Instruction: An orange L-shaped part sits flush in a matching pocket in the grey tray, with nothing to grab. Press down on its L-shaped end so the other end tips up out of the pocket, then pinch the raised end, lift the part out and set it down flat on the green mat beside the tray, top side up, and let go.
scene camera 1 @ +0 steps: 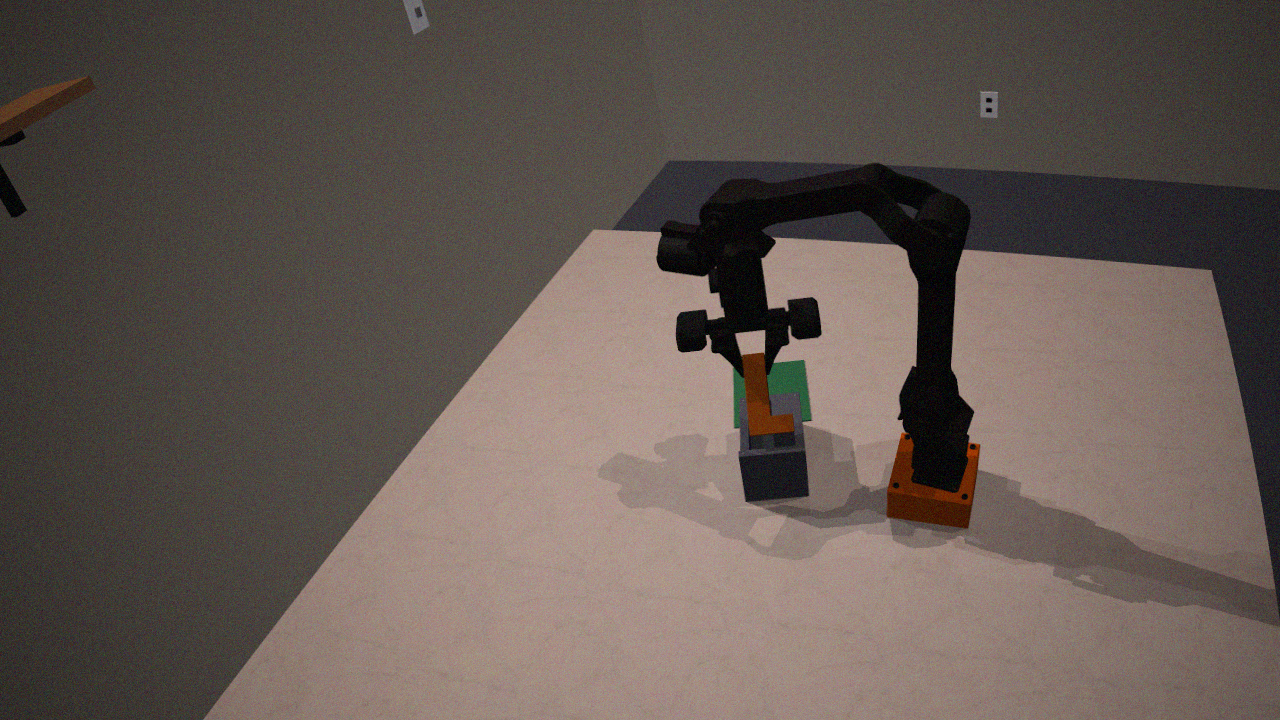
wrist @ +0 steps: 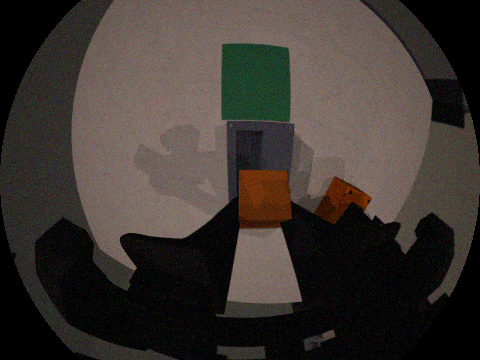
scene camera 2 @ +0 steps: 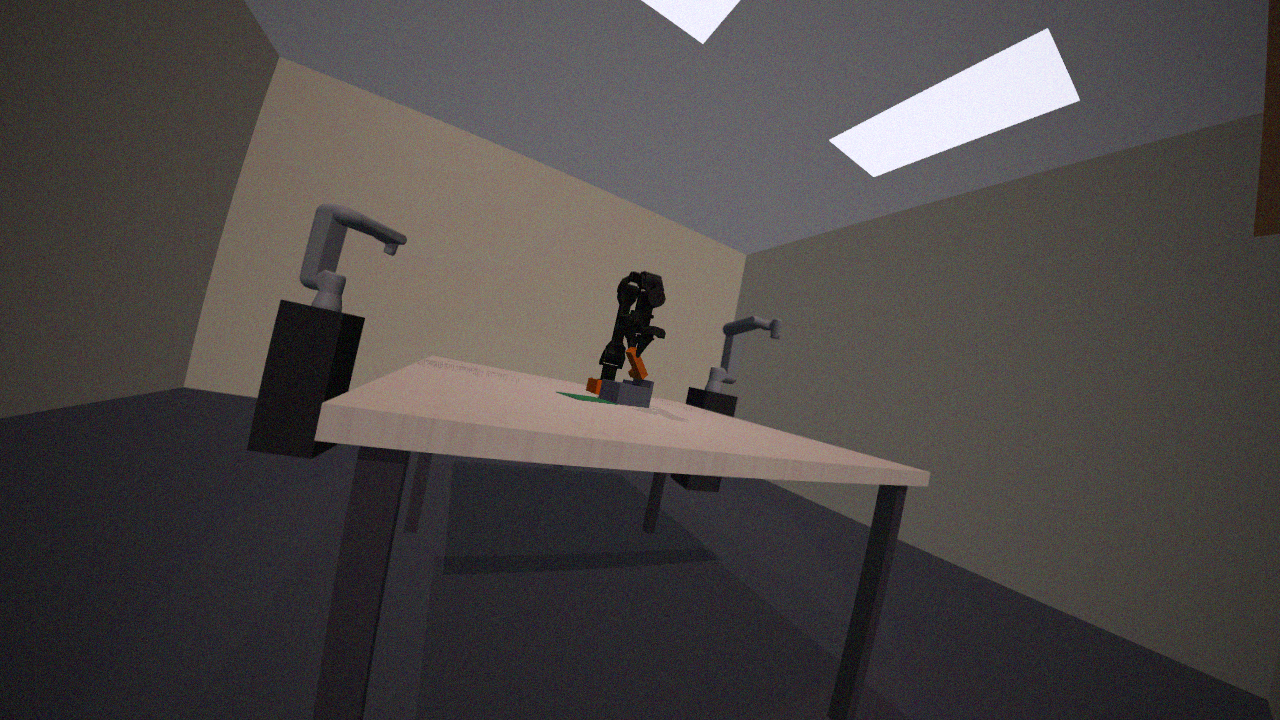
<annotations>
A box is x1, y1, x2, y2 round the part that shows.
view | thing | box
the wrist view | gripper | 35, 197, 454, 359
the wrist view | orange L-shaped part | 239, 169, 291, 227
</annotations>
